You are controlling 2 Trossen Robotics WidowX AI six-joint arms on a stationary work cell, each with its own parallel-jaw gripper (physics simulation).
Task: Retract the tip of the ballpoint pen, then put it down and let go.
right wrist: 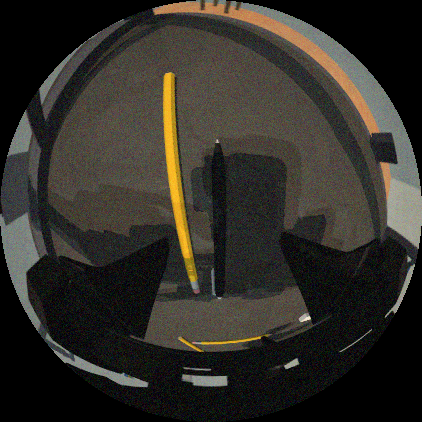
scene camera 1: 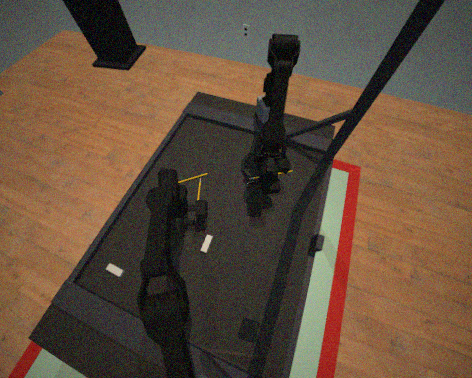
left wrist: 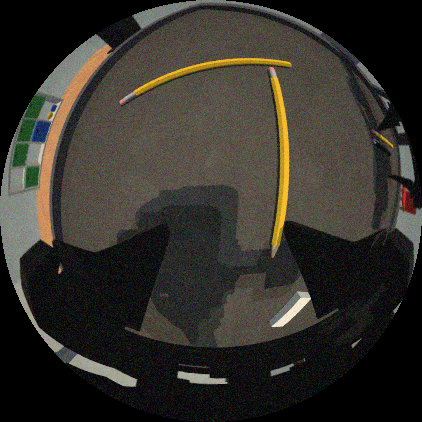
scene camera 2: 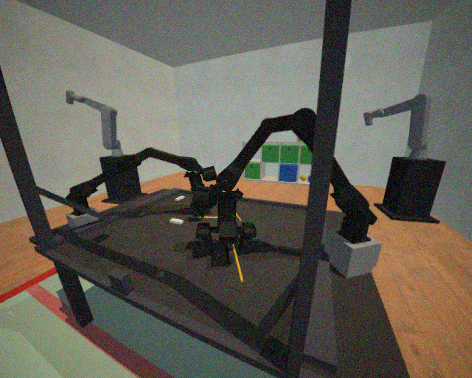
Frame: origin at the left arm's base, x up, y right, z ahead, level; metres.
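Seen in the pictures: left gripper, between the fingertips: (right wrist: 256, 341) (scene camera 1: 185, 214) (left wrist: 228, 228) (scene camera 2: 204, 213); right gripper, between the fingertips: (right wrist: 225, 241) (scene camera 2: 225, 252); left arm's base, origin of its link: (scene camera 2: 82, 212); right arm's base, origin of its link: (scene camera 1: 270, 101) (scene camera 2: 353, 236).
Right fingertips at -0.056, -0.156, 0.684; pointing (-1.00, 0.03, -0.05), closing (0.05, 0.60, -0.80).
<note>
Pixels of each thing's top centre, then the offset from my right fingertips to it, as dx, dy, dz.
- black ballpoint pen, centre of its top: (right wrist: 218, 245) +0.006, -0.003, +0.006
- yellow pencil, centre of its top: (right wrist: 175, 196) (scene camera 2: 236, 257) +0.003, +0.010, +0.048
The black ballpoint pen (right wrist: 219, 215) lies on the dark table in the right wrist view, beside a yellow pencil (right wrist: 172, 165) (scene camera 2: 238, 262). A small pale point shows at its far end, and its pale clip and button end are at the near end. My right gripper (right wrist: 225, 241) (scene camera 2: 226, 235) is open, low above the pen, with the pen's near half between and below its spread fingers and not gripped. My left gripper (left wrist: 228, 228) is open and empty above the table, away from the pen. In scene camera 2 the pen is not distinguishable under the dark right gripper.
Two more yellow pencils (left wrist: 210, 65) (left wrist: 285, 150) lie in a T shape in the left wrist view. One white block (scene camera 1: 206, 243) (left wrist: 291, 310) lies near the left gripper, another white block (scene camera 1: 114, 270) farther left. Dark frame posts (scene camera 2: 320, 190) stand at the table's edge.
</note>
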